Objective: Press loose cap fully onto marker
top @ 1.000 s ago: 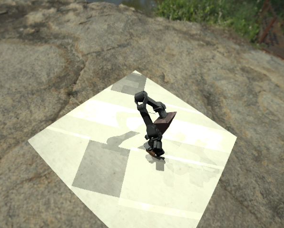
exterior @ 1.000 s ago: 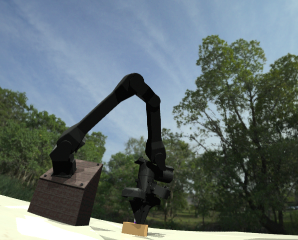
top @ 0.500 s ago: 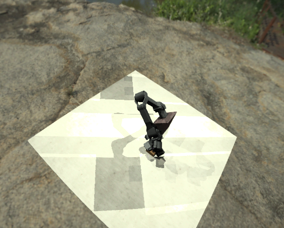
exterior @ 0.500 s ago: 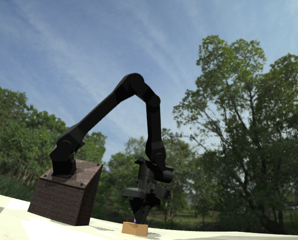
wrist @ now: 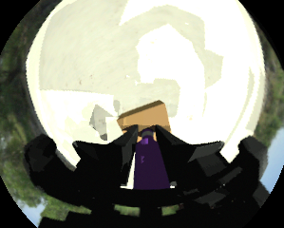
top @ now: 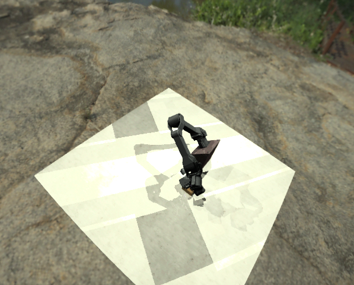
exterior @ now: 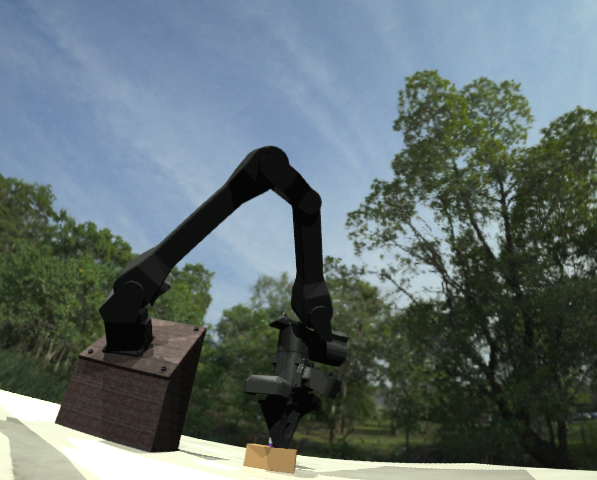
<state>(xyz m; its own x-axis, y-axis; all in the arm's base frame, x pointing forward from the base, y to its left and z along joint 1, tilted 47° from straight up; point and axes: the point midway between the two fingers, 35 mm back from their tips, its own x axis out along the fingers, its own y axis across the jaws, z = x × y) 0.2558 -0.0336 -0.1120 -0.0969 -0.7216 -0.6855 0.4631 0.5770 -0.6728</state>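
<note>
The purple cap is 10 mm behind my gripper tip and 50 mm above it. The rest, counted from my gripper tip: tan holder block 10 mm behind, 20 mm below.
</note>
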